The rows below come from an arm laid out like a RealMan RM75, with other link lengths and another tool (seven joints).
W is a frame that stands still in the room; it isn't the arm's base.
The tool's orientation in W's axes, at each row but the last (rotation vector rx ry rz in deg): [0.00, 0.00, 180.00]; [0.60, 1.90, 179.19]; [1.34, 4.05, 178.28]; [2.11, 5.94, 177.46]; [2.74, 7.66, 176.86]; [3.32, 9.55, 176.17]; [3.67, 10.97, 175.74]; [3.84, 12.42, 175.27]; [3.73, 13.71, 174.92]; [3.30, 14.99, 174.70]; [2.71, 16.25, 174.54]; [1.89, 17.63, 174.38]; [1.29, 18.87, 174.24]
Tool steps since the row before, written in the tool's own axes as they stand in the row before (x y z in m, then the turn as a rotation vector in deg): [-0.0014, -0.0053, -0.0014, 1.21, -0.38, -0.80]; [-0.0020, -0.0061, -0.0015, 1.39, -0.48, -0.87]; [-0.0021, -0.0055, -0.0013, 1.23, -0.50, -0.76]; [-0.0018, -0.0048, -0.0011, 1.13, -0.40, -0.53]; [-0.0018, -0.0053, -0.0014, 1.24, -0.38, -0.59]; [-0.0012, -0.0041, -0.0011, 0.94, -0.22, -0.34]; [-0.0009, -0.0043, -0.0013, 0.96, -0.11, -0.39]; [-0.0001, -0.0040, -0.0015, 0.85, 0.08, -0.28]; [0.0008, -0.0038, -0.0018, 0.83, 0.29, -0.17]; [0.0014, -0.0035, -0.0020, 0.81, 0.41, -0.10]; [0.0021, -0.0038, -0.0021, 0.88, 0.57, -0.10]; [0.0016, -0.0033, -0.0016, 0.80, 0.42, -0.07]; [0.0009, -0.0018, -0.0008, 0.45, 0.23, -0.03]
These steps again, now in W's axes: [0.0014, 0.0053, -0.0014, -1.21, 0.38, -0.80]; [0.0021, 0.0060, -0.0016, -1.39, 0.48, -0.87]; [0.0022, 0.0054, -0.0016, -1.23, 0.50, -0.76]; [0.0020, 0.0046, -0.0015, -1.13, 0.41, -0.53]; [0.0020, 0.0051, -0.0019, -1.24, 0.39, -0.59]; [0.0014, 0.0039, -0.0016, -0.94, 0.24, -0.33]; [0.0011, 0.0040, -0.0019, -0.97, 0.13, -0.36]; [0.0003, 0.0037, -0.0021, -0.87, -0.05, -0.23]; [-0.0006, 0.0035, -0.0023, -0.86, -0.24, -0.09]; [-0.0012, 0.0032, -0.0025, -0.84, -0.35, 0.00]; [-0.0019, 0.0035, -0.0027, -0.93, -0.50, 0.03]; [-0.0014, 0.0030, -0.0022, -0.83, -0.36, 0.03]; [-0.0008, 0.0017, -0.0012, -0.47, -0.19, 0.02]
